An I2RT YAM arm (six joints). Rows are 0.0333 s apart.
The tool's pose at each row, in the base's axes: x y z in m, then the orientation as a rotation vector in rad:
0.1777, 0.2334, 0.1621, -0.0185, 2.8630, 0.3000
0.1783, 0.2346, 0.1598, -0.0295, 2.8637, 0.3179
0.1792, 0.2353, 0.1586, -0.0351, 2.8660, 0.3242
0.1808, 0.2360, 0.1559, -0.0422, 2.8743, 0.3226
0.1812, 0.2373, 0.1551, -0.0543, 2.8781, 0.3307
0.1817, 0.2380, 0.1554, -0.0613, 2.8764, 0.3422
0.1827, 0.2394, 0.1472, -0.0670, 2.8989, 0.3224
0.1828, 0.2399, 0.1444, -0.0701, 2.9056, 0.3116
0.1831, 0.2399, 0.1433, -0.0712, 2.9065, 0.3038
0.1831, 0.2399, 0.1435, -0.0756, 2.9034, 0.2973
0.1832, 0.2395, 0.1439, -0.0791, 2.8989, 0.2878
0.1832, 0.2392, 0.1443, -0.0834, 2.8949, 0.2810
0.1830, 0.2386, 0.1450, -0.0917, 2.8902, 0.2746
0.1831, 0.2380, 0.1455, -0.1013, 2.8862, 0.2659
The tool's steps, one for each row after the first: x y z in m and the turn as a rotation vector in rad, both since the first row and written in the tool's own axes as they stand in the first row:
0.0000, 0.0007, 0.0026, -0.0131, 0.0032, -0.0056
-0.0005, 0.0011, 0.0041, -0.0177, 0.0066, -0.0085
-0.0013, 0.0012, 0.0072, -0.0167, 0.0152, -0.0126
-0.0015, 0.0023, 0.0083, -0.0230, 0.0208, -0.0196
-0.0021, 0.0030, 0.0083, -0.0315, 0.0209, -0.0233
-0.0009, 0.0027, 0.0166, -0.0171, 0.0417, -0.0267
-0.0002, 0.0026, 0.0194, -0.0096, 0.0476, -0.0292
-0.0002, 0.0023, 0.0205, -0.0044, 0.0478, -0.0306
-0.0003, 0.0024, 0.0203, -0.0007, 0.0446, -0.0345
-0.0005, 0.0021, 0.0199, 0.0051, 0.0397, -0.0383
-0.0006, 0.0019, 0.0194, 0.0091, 0.0356, -0.0423
-0.0006, 0.0014, 0.0186, 0.0123, 0.0312, -0.0491
-0.0008, 0.0009, 0.0180, 0.0171, 0.0275, -0.0568

